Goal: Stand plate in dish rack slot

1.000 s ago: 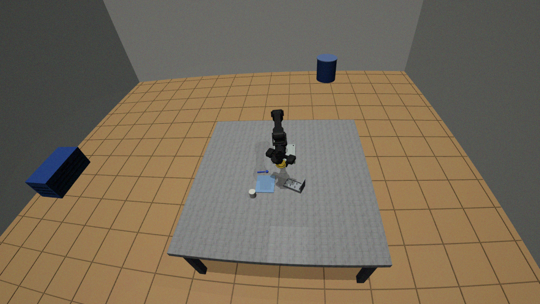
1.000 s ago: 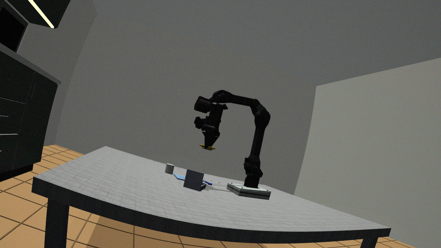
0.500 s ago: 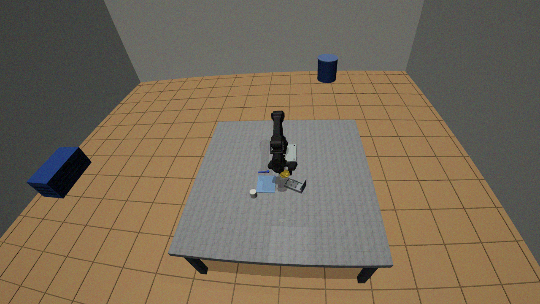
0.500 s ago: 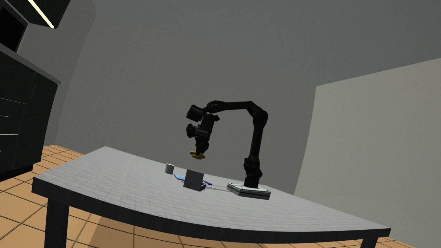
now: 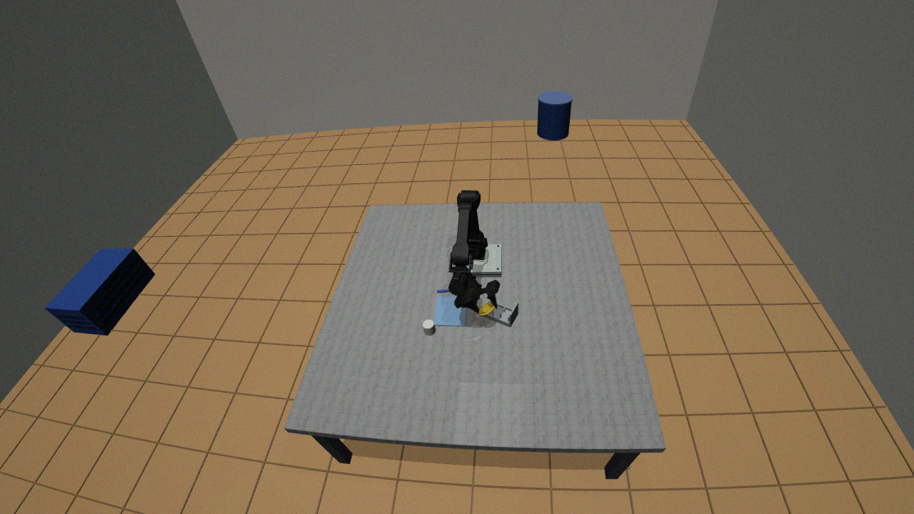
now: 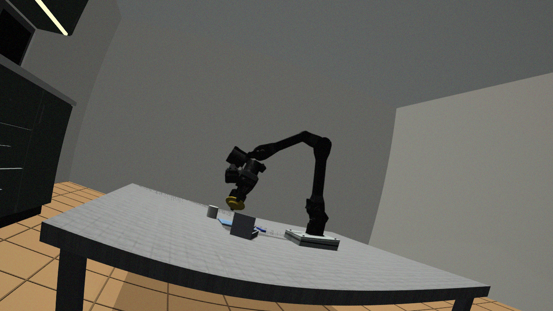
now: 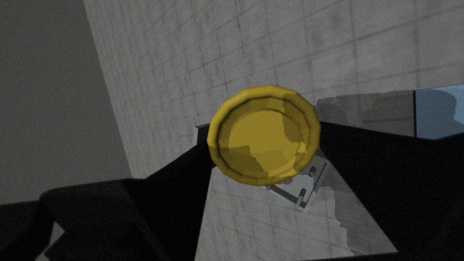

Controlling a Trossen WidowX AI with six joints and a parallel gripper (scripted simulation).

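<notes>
Right now the grey dish rack is 5 cm behind my gripper tip, 4 cm to the left of it and 7 cm below it. From my gripper tip the other things lie so: light blue mat 5 cm behind, 17 cm to the right, 9 cm below; white cup 6 cm ahead, 23 cm to the right, 7 cm below; yellow plate 1 cm above.
</notes>
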